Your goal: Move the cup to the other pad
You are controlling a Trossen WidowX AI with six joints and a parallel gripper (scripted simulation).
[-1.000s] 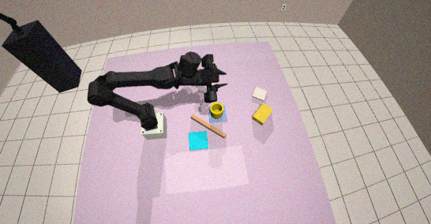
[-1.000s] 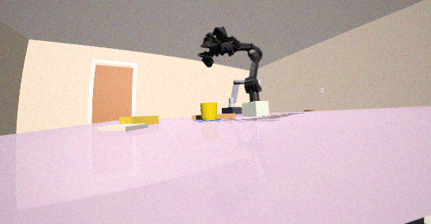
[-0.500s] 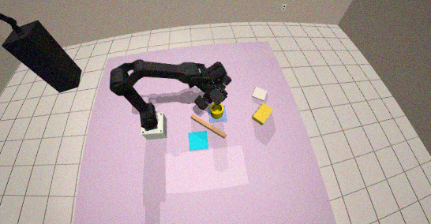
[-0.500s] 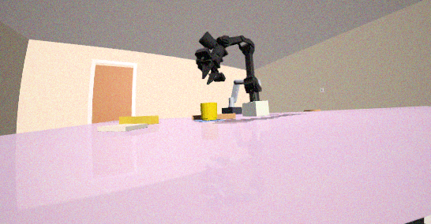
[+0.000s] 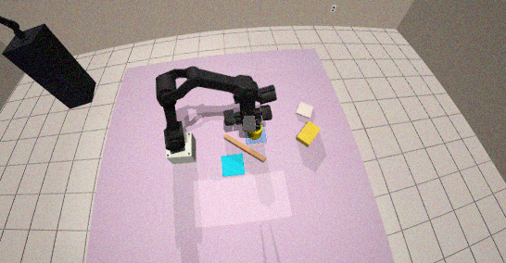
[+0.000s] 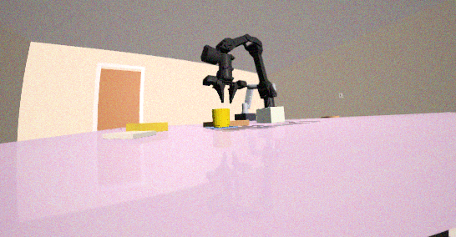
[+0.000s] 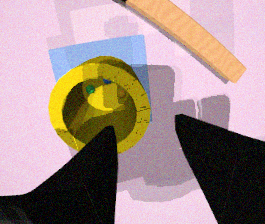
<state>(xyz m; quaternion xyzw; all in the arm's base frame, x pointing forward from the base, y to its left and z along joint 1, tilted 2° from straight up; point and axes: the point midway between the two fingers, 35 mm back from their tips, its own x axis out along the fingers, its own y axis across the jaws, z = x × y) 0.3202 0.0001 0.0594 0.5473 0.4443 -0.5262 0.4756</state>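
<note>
The yellow cup lies 60 mm below my gripper tip and 20 mm ahead of it. From my gripper tip the other things lie so: green marble: 80 mm below, 40 mm ahead, 10 mm to the right; wooden stick: 100 mm below, 60 mm to the right, 40 mm behind; pale blue pad: 110 mm below, 30 mm ahead.
</note>
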